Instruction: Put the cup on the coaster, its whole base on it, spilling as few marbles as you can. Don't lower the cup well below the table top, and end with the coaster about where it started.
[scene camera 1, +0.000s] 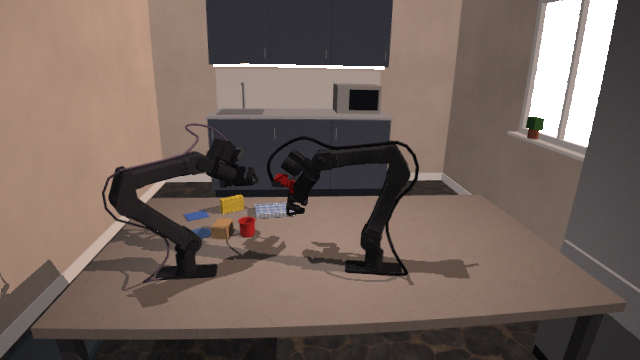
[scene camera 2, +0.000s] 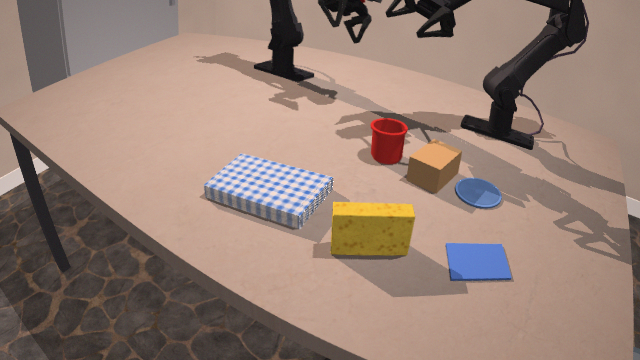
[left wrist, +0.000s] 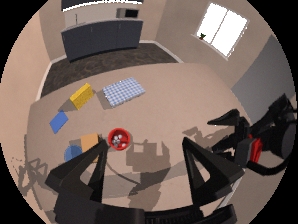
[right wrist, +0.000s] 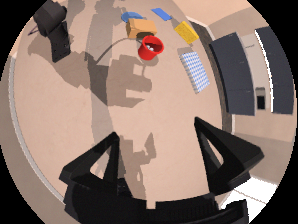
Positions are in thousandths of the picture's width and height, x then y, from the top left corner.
I see my left gripper (scene camera 1: 387, 507), my right gripper (scene camera 1: 452, 568), a red cup (scene camera 2: 604, 412), a box (scene camera 2: 674, 465) and a blue square pad (scene camera 2: 730, 726).
My left gripper shows as well in the left wrist view (left wrist: 485, 641). My right gripper also shows in the left wrist view (left wrist: 696, 632) and in the right wrist view (right wrist: 515, 578).
